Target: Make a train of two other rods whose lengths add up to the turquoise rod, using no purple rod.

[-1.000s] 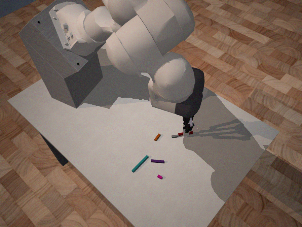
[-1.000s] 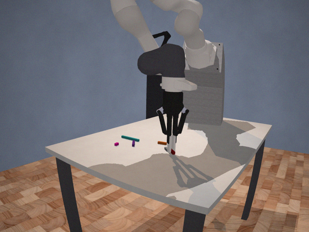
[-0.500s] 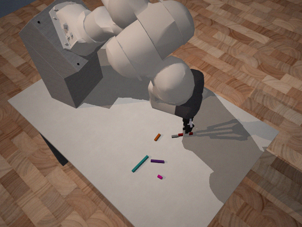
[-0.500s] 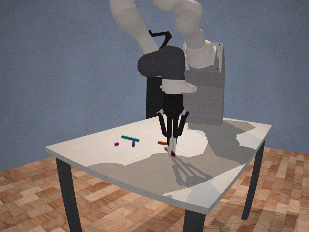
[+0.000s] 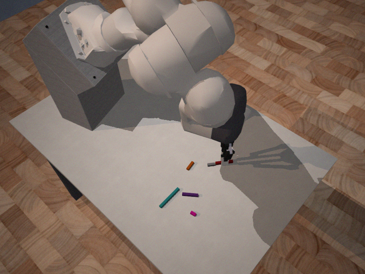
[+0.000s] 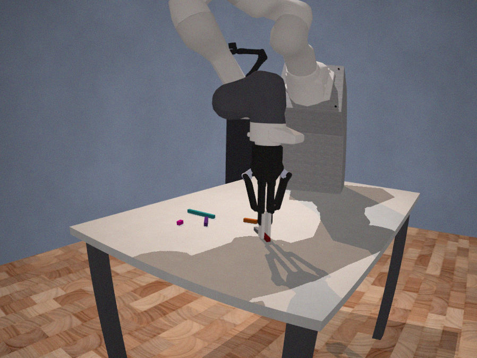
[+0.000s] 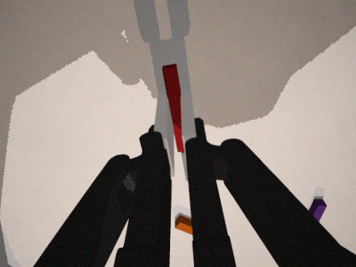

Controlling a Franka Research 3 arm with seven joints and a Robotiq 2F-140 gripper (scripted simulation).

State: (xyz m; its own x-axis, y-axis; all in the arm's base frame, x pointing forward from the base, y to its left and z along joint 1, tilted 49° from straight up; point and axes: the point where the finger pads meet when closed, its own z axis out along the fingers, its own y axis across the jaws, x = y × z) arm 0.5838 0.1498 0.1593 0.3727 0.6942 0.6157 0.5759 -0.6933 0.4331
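Right now my hand is 30 mm above the red rod. From my hand the other things lie so: purple rod (200 mm to the right, 30 mm below, 20 mm ahead); grey rod (50 mm to the right, 30 mm below, 30 mm behind); orange rod (110 mm to the right, 80 mm behind, 30 mm below).
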